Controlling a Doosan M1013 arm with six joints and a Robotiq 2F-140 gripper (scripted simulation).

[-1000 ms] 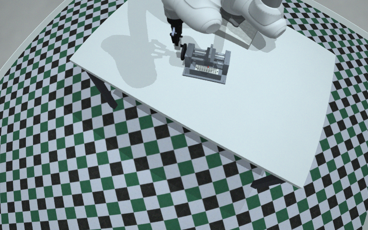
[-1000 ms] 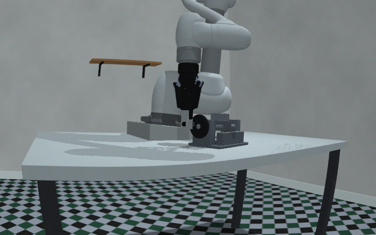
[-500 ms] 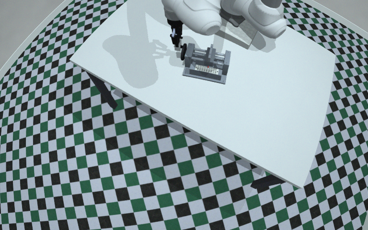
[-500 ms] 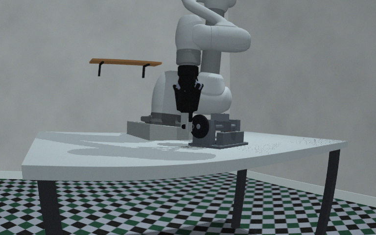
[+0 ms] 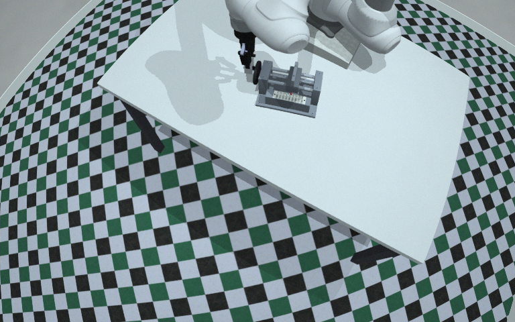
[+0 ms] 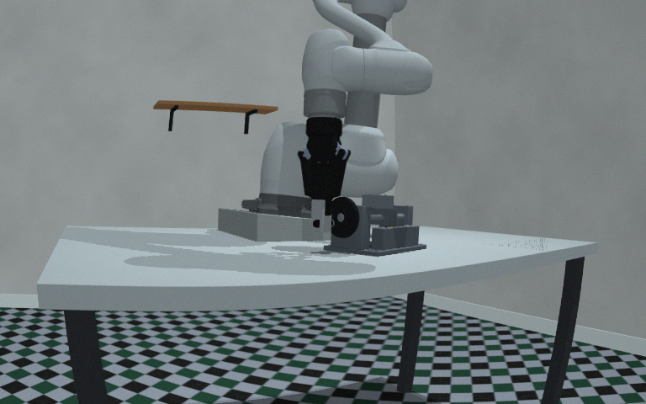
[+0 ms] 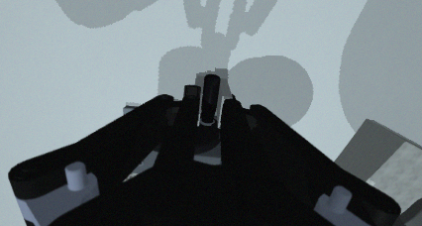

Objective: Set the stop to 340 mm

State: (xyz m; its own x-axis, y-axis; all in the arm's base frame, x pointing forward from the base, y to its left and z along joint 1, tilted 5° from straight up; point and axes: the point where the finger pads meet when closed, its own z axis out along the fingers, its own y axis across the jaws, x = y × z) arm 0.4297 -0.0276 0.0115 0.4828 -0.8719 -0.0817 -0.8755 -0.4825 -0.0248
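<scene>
Now: the black handwheel 2 cm to the left of my hand and 1 cm below it. The rest, counted from my hand: sliding stop block (4 cm behind, 16 cm to the left, 1 cm above).
</scene>
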